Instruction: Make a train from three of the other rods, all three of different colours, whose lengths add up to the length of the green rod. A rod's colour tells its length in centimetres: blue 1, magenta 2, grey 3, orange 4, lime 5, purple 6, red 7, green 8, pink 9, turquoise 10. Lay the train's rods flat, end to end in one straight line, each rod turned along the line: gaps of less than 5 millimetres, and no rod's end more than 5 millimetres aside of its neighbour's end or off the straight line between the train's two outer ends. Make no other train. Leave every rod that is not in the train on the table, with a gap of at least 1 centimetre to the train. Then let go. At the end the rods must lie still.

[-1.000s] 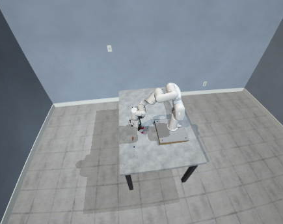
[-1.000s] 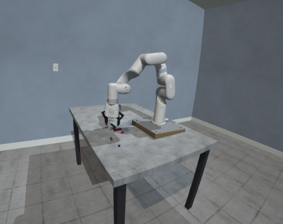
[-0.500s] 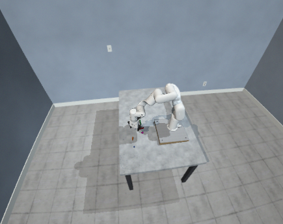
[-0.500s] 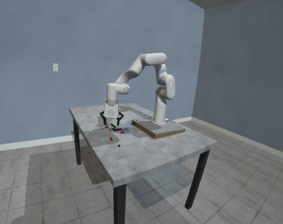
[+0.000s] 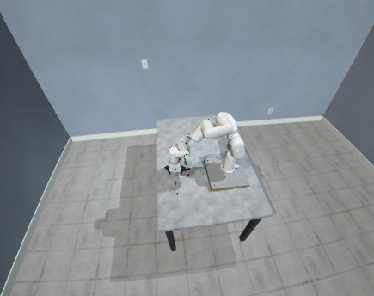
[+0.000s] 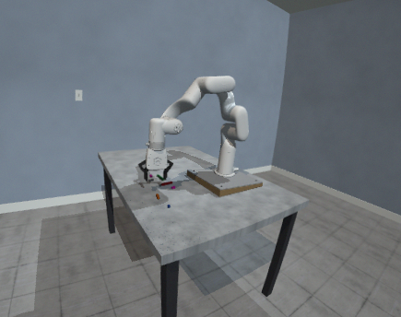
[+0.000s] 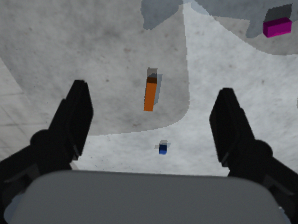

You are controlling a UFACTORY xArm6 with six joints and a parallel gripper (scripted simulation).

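My hand is 16 cm to the right of the blue rod and 8 cm above it. From my hand the other things lie so: orange rod (1 cm ahead, 5 cm to the left, 8 cm below); red rod (10 cm behind, 8 cm to the right, 8 cm below); grey rod (3 cm behind, 16 cm to the right, 8 cm below).
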